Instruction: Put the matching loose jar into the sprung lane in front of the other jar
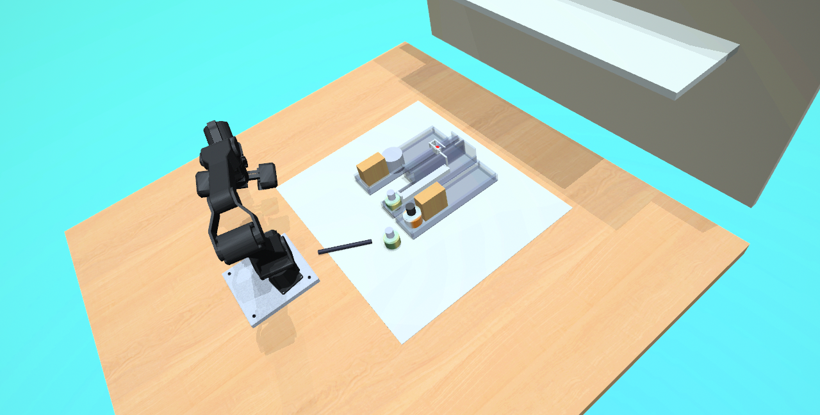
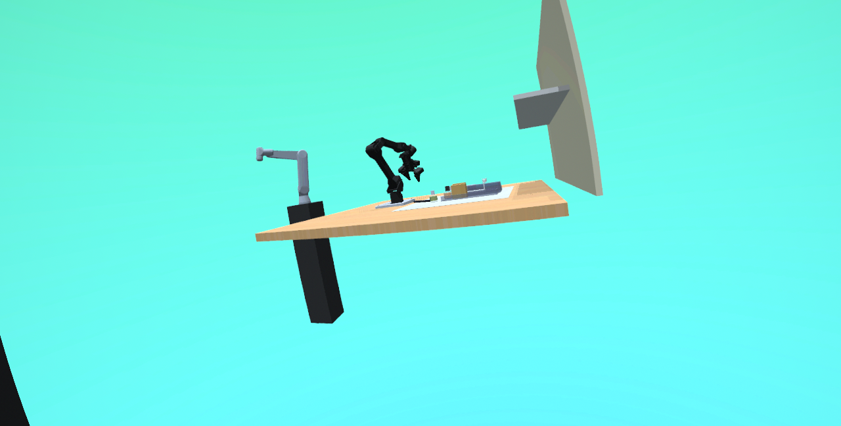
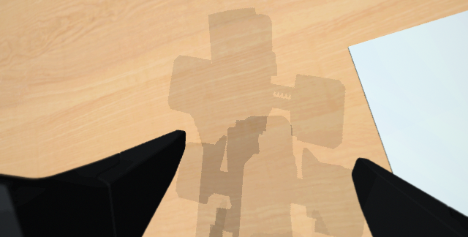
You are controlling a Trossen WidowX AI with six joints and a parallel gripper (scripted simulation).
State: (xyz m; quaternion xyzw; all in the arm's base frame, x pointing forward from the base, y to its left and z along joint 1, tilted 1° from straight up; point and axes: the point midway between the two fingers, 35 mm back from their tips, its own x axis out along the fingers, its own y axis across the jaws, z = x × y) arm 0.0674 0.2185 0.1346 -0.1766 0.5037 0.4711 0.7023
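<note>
Now: the apricot jar 360 mm to the right of my gripper tip, 260 mm ahead of it and 80 mm below it. The rest, counted from my gripper tip: black rod: 270 mm to the right, 120 mm below, 90 mm ahead; shelf: 770 mm ahead, 350 mm to the right, 240 mm above; pale pusher plate: 380 mm ahead, 270 mm to the right, 80 mm below.
</note>
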